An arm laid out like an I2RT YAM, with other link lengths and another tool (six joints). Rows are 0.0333 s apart.
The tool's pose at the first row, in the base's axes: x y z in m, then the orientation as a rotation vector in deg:
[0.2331 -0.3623 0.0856 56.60 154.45 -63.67]
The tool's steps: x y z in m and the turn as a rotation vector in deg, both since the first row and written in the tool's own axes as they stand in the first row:
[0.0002 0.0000 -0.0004 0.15 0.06 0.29]
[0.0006 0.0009 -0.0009 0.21 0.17 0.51]
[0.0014 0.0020 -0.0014 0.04 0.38 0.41]
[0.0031 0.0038 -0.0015 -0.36 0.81 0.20]
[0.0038 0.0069 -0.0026 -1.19 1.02 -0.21]
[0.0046 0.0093 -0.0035 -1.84 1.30 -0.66]
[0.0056 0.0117 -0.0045 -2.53 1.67 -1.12]
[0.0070 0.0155 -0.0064 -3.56 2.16 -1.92]
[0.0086 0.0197 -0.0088 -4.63 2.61 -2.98]
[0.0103 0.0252 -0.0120 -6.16 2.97 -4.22]
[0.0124 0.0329 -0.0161 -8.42 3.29 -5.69]
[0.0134 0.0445 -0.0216 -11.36 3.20 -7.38]
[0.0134 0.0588 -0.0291 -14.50 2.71 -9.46]
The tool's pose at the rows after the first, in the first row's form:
[0.2330 -0.3619 0.0858 57.03 154.22 -63.83]
[0.2333 -0.3609 0.0855 57.40 154.11 -63.85]
[0.2334 -0.3596 0.0850 57.43 154.41 -63.58]
[0.2331 -0.3576 0.0835 57.46 155.02 -62.95]
[0.2346 -0.3549 0.0822 57.00 155.74 -61.76]
[0.2355 -0.3526 0.0812 56.57 156.49 -60.83]
[0.2363 -0.3501 0.0802 56.19 157.33 -59.81]
[0.2377 -0.3461 0.0788 55.43 158.59 -58.30]
[0.2393 -0.3414 0.0776 54.28 160.03 -56.78]
[0.2418 -0.3355 0.0761 52.74 161.60 -54.59]
[0.2453 -0.3276 0.0738 50.73 163.40 -51.34]
[0.2523 -0.3172 0.0705 47.96 165.04 -47.18]
[0.2620 -0.3047 0.0673 44.32 166.51 -42.86]

